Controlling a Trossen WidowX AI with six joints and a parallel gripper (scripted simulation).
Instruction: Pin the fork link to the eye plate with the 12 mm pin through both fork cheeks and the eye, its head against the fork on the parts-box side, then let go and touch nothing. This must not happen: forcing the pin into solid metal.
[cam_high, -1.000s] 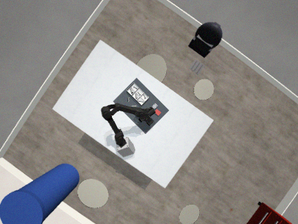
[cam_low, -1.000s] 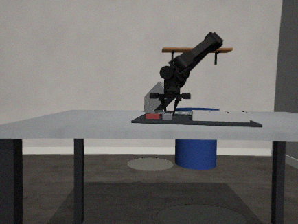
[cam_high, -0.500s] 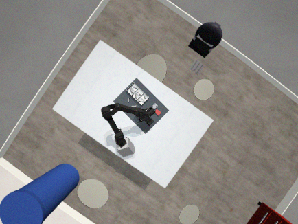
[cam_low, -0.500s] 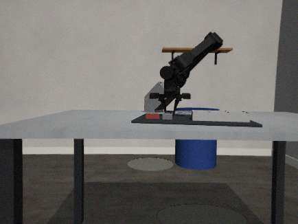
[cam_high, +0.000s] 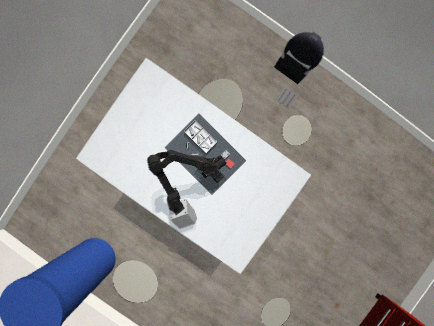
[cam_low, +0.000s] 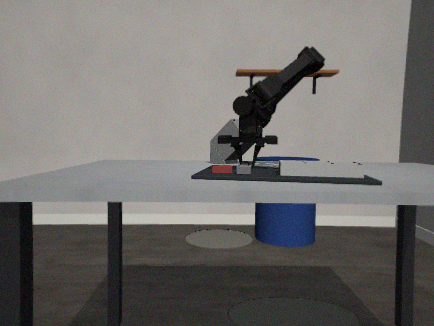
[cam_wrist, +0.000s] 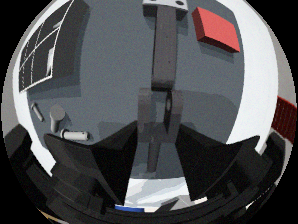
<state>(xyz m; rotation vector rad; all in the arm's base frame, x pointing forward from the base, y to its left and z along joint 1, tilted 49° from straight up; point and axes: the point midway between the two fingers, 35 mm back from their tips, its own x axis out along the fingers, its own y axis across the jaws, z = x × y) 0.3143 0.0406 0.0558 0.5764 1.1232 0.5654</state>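
Now: hand 3 cm above the fork link. Round my hand: grey pin: 10 cm to the left, 4 cm behind, 3 cm below; then dark mat: 11 cm to the left, 5 cm below, 3 cm ahead; then eye plate: 6 cm ahead, 3 cm below, 1 cm to the left.
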